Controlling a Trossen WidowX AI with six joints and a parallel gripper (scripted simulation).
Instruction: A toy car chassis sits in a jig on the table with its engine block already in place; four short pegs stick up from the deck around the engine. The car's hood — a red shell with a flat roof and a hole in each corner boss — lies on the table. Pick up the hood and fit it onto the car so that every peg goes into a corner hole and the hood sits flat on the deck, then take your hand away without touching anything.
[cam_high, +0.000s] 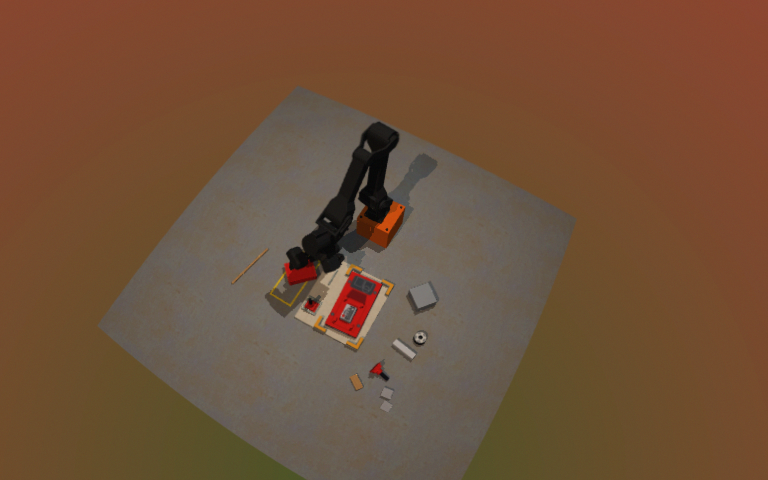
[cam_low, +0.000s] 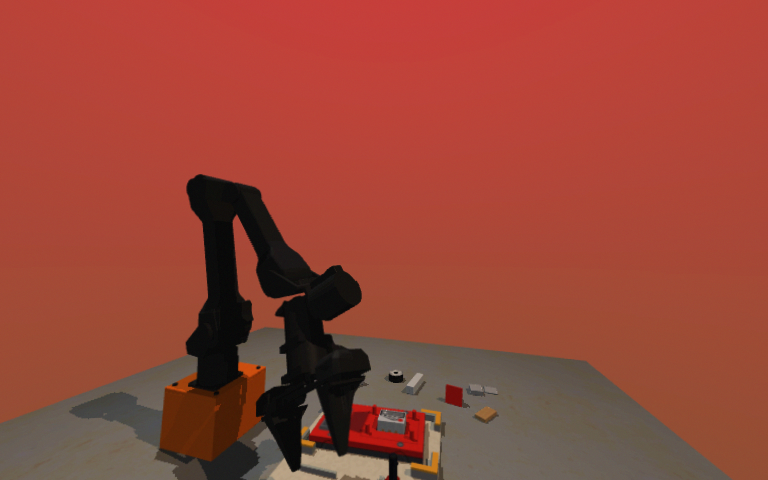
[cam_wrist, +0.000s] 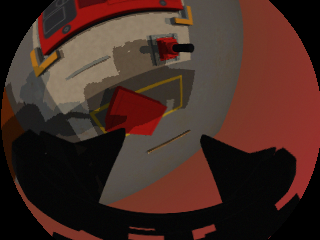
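Right now my gripper tip is 10 mm past the red hood, 10 mm to the left of it and 80 mm above it. Also, from my gripper tip: thin wooden stick 70 mm ahead, 180 mm to the right, 90 mm below; then tan tile 210 mm ahead, 330 mm to the left, 90 mm below; then grey engine block 40 mm ahead, 200 mm to the left, 70 mm below.
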